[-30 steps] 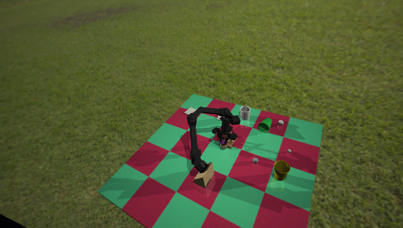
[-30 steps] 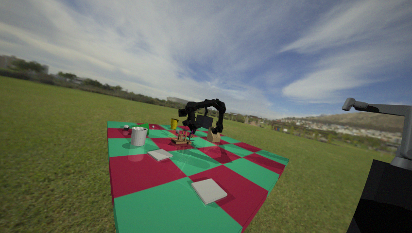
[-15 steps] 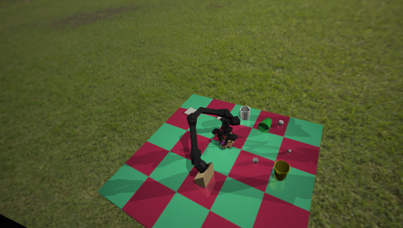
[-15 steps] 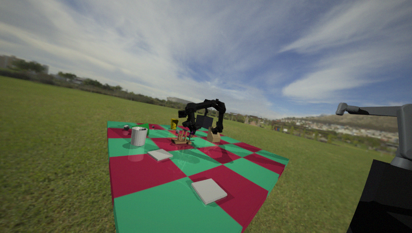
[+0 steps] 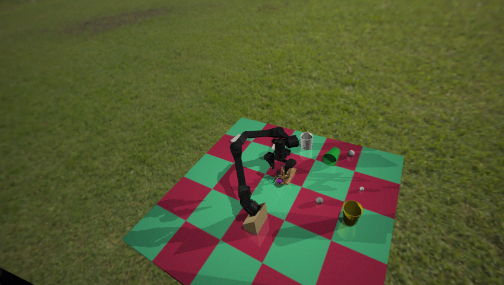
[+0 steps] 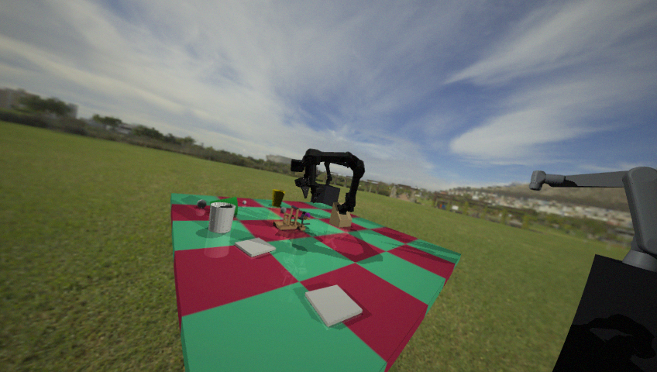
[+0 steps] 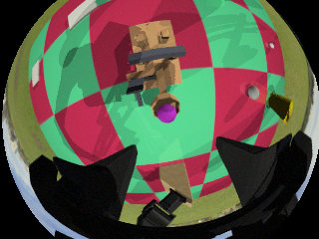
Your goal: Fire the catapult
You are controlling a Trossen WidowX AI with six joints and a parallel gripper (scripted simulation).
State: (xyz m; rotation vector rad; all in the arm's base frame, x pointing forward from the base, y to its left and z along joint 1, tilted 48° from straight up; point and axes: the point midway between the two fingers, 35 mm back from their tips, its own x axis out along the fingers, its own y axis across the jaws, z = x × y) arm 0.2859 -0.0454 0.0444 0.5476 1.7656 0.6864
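My gripper tip is 8 cm above the purple ball. The rest, counted from my gripper tip: grey ball: 1 cm ahead, 25 cm to the right, 13 cm below; then wooden catapult: 6 cm ahead, 3 cm to the left, 9 cm below; then white mug: 42 cm ahead, 1 cm to the left, 12 cm below.
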